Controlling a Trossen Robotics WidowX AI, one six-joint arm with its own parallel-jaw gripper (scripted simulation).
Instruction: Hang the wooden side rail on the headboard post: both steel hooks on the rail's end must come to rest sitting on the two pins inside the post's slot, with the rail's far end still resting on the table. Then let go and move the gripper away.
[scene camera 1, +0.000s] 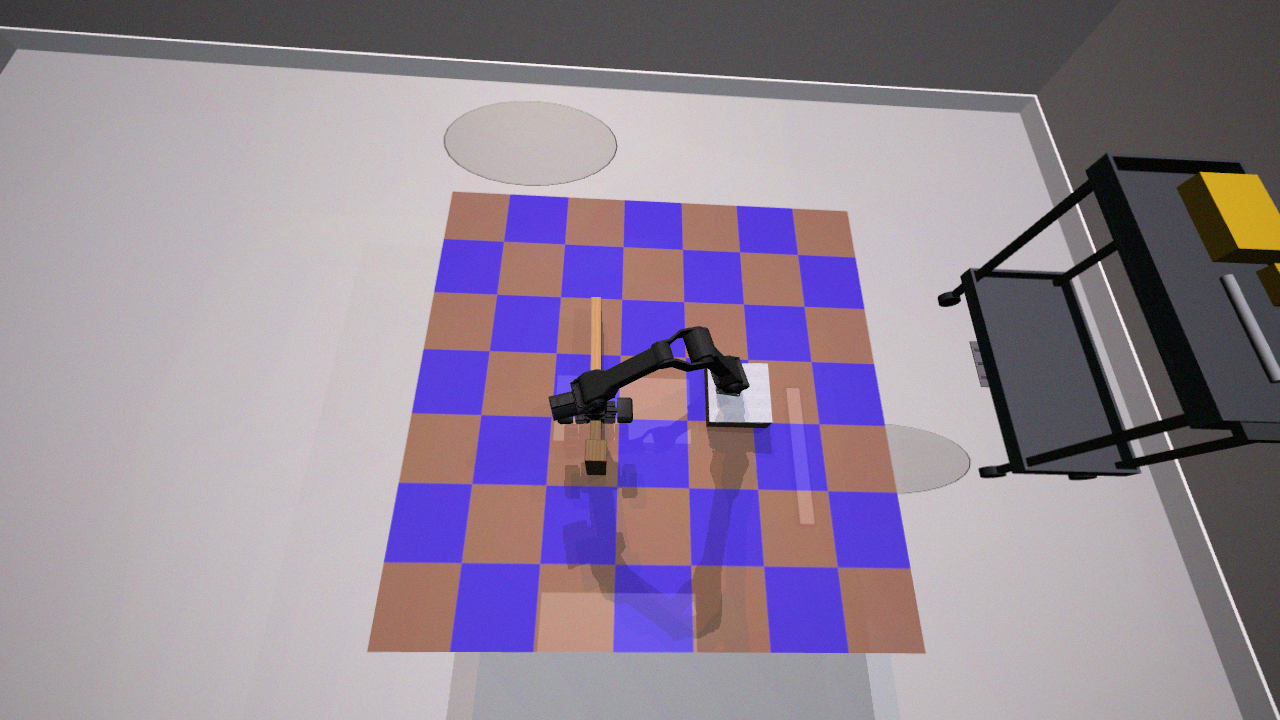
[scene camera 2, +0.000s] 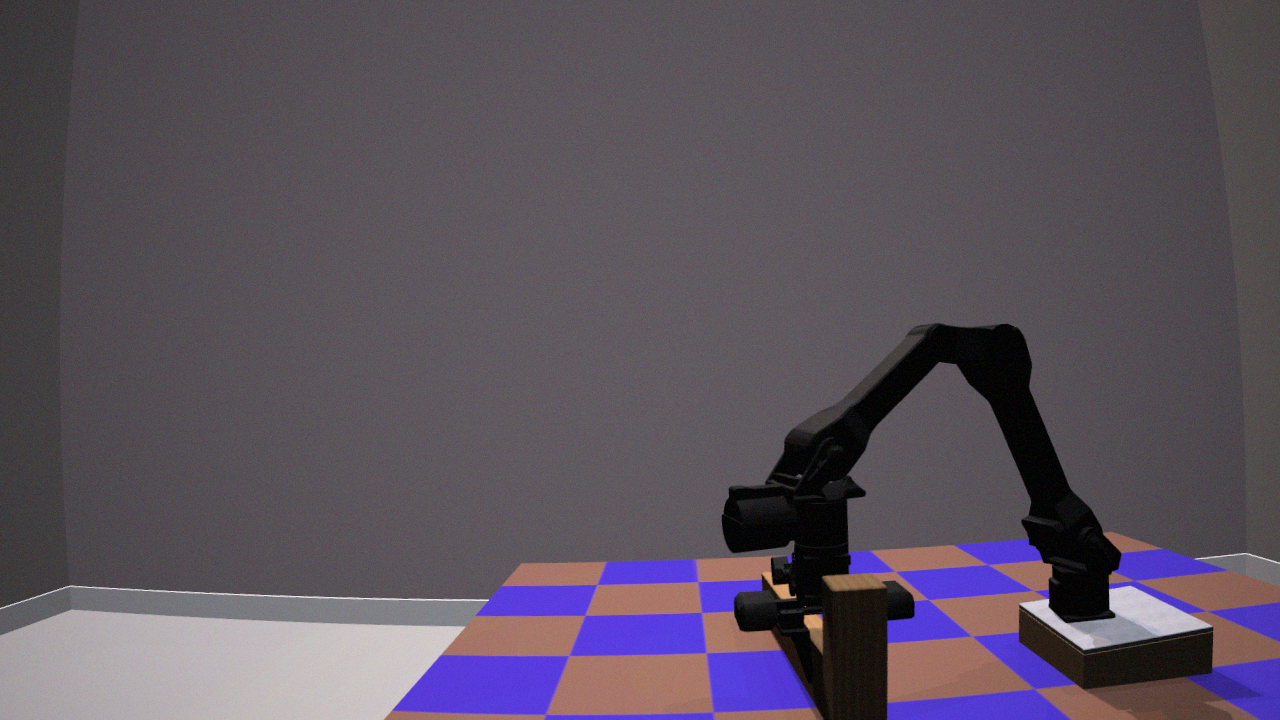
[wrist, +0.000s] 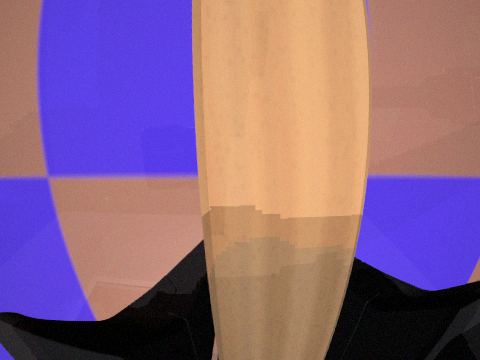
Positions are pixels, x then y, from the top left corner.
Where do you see my gripper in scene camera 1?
At 596, 419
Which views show my gripper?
Scene camera 1, scene camera 2 and the wrist view: all of them.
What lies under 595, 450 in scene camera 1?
A wooden headboard post.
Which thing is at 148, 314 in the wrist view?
My gripper.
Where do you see a wooden side rail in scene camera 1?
At 595, 301
